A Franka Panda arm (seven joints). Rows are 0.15 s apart.
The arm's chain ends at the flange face. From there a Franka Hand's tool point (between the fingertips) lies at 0.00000 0.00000 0.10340 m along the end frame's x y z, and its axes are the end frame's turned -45 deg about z.
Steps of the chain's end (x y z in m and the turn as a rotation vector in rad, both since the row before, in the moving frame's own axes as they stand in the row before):
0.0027 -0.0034 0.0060 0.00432 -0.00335 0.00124
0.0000 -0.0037 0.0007 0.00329 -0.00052 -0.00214
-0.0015 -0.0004 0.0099 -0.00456 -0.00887 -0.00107
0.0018 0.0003 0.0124 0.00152 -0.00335 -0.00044
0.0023 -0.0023 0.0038 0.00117 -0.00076 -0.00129
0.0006 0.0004 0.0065 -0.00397 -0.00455 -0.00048
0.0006 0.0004 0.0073 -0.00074 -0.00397 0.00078
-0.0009 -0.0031 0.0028 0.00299 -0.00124 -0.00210
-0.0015 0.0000 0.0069 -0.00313 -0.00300 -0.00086
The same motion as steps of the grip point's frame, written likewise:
0.0044 -0.0011 0.0060 0.00542 0.00069 0.00124
0.0028 -0.0029 0.0007 0.00269 0.00196 -0.00214
-0.0018 -0.0017 0.0099 0.00305 -0.00950 -0.00107
0.0009 0.0011 0.0124 0.00344 -0.00129 -0.00044
0.0033 -0.0001 0.0038 0.00136 0.00029 -0.00129
-0.0005 0.0007 0.0065 0.00041 -0.00602 -0.00048
-0.0002 0.0005 0.0073 0.00228 -0.00333 0.00078
0.0017 -0.0031 0.0028 0.00299 0.00124 -0.00210
-0.0015 -0.0011 0.0069 -0.00009 -0.00433 -0.00086

